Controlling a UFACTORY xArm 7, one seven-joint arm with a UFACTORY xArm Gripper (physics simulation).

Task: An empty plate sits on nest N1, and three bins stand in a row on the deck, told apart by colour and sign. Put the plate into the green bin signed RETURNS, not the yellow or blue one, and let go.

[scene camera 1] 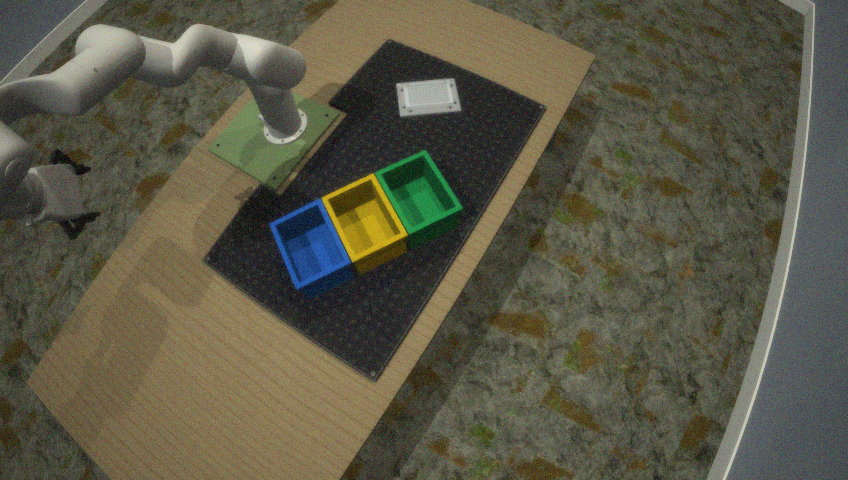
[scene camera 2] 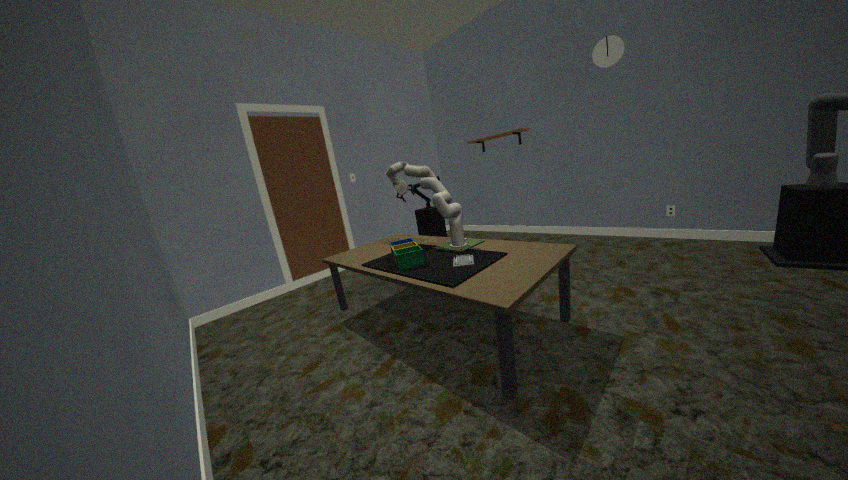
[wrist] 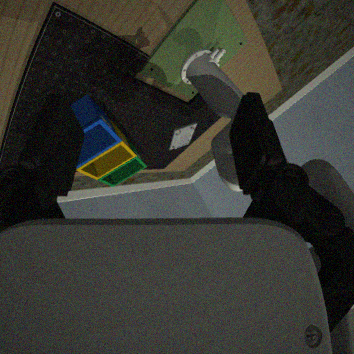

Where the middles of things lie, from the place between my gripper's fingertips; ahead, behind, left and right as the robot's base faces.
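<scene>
The nest [scene camera 1: 456, 108] is 36 cm below my hand, 37 cm ahead of it and 72 cm to the left of it. And with the gridded plate [scene camera 1: 425, 95], my hand is well above it, far short of it and a long way to the right of it.
</scene>
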